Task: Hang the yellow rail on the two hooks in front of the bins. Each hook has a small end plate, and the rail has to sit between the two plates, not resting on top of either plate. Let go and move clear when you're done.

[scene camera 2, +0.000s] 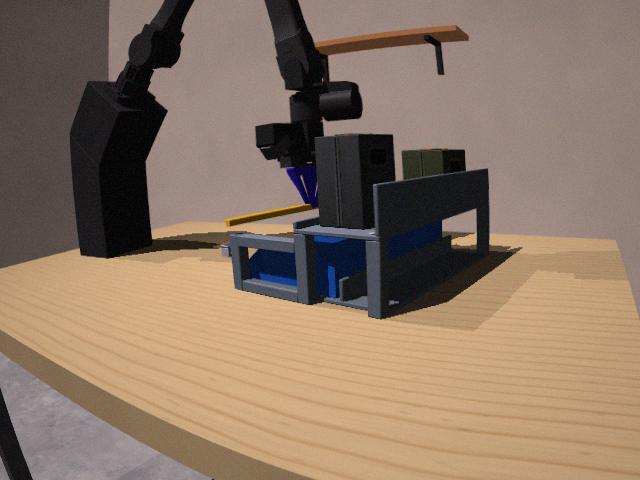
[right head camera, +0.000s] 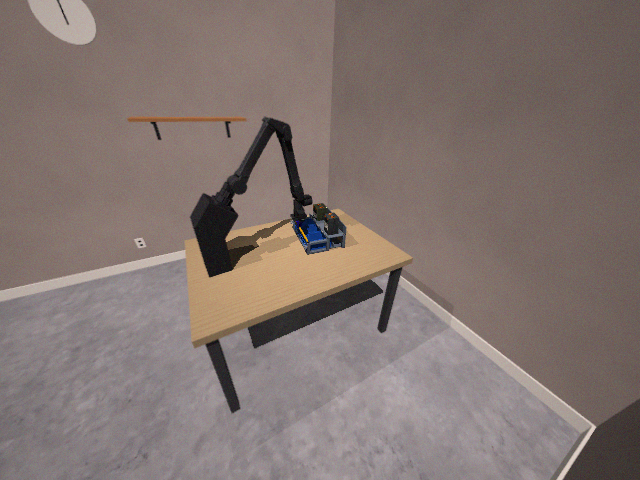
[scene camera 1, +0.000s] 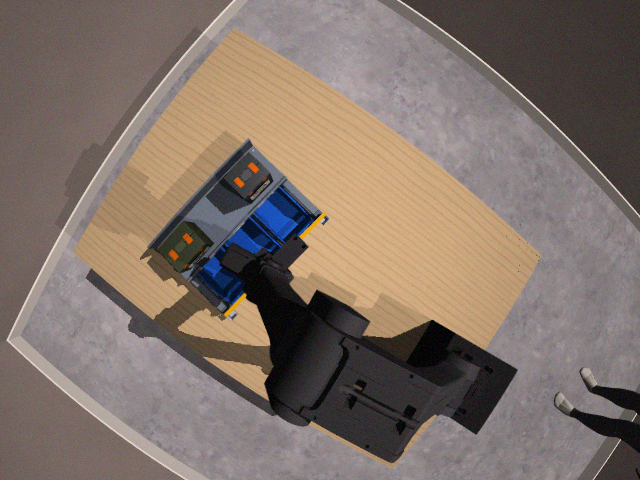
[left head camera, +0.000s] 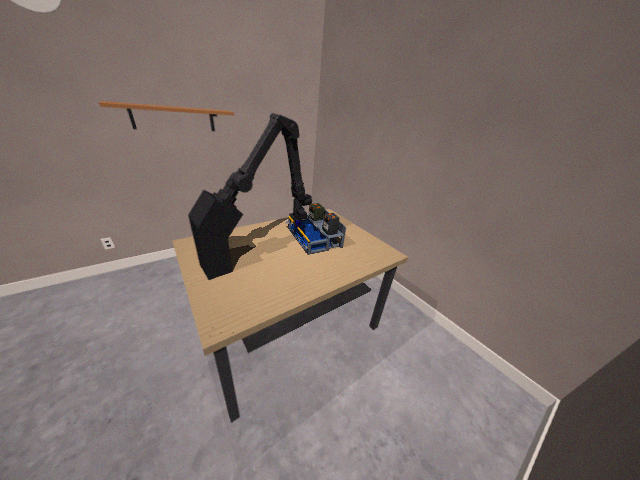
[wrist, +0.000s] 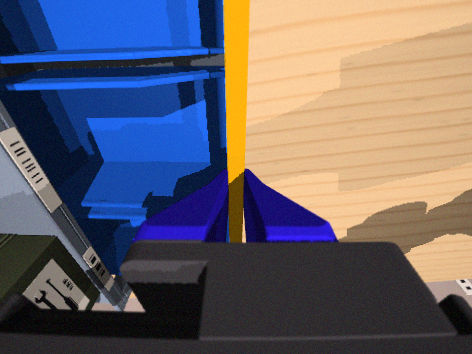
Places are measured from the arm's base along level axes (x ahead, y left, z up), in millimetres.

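Where they show: gripper, between the fingertips: (scene camera 2: 312, 207) (right head camera: 299, 227) (left head camera: 297, 227) (wrist: 236, 177); arm's base, origin of its link: (scene camera 2: 127, 95) (right head camera: 220, 204) (scene camera 1: 466, 383) (left head camera: 223, 202).
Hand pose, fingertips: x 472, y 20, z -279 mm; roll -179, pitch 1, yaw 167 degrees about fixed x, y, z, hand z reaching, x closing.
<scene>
Each offset is from my fingertips to the top centre of the thing. "spot": to the spot under its first point.
The yellow rail @(dx -2, dy -7, dz +8 mm) (left head camera: 303, 234) (right head camera: 303, 234) (scene camera 1: 313, 225) (scene camera 2: 266, 215) (wrist: 237, 75) is level in the air along the front of the blue bins @(dx +64, dy -132, dz -20 mm) (scene camera 1: 281, 211) (scene camera 2: 271, 266) (wrist: 145, 135). My gripper (scene camera 2: 311, 204) (wrist: 236, 177) points down and is shut on the rail, one blue finger on each side. In scene camera 2 the rail is well above the near hook @(spot: dx -53, dy -190, dz -40 mm) (scene camera 2: 225, 250), with a gap between them. From above, the small hook ends (scene camera 1: 324, 220) (scene camera 1: 232, 314) show just outside the rail's line, near its two ends. The arm hides the rail's middle in scene camera 1.
The grey rack @(spot: dx +249, dy -112, dz +35 mm) (scene camera 2: 431, 195) stands behind and around the bins. A dark grey case @(dx +157, dy -159, dz +123 mm) (scene camera 1: 247, 176) (scene camera 2: 343, 180) and a green case @(dx +211, dy +66, dz +98 mm) (scene camera 1: 181, 248) (scene camera 2: 434, 162) (wrist: 30, 260) stand on its upper shelf. The robot's base (left head camera: 212, 242) (scene camera 2: 116, 180) stands on the table in front of the rack.
</scene>
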